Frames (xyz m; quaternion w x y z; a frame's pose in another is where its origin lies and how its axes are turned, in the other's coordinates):
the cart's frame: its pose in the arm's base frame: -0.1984 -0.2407 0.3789 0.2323 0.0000 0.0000 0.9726
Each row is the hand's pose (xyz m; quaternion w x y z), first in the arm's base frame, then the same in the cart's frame.
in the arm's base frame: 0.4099 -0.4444 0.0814 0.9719 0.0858 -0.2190 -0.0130
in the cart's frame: -0.6347 -0.0932 -0.2975 0.2131 -0.1931 -0.1343 -0.9483
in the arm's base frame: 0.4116 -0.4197 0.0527 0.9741 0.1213 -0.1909 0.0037
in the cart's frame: -0.6251 -0.1160 -0.3262 0.2299 -0.1575 -0.1623 -0.9466
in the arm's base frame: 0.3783 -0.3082 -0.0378 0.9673 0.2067 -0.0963 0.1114
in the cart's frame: -0.5450 -0.2004 -0.4167 0.3331 -0.0456 -0.2234 -0.9149
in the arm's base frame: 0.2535 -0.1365 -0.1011 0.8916 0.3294 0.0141 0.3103
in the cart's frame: -0.3560 -0.2972 -0.4800 0.5090 0.0902 -0.3171 -0.7951
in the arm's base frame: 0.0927 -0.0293 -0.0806 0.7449 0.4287 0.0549 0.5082
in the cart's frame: -0.1641 -0.3201 -0.4595 0.6674 0.1530 -0.4042 -0.6065
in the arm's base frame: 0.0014 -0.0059 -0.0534 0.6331 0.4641 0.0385 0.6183
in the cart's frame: -0.0721 -0.2997 -0.4323 0.7485 0.1453 -0.4425 -0.4721
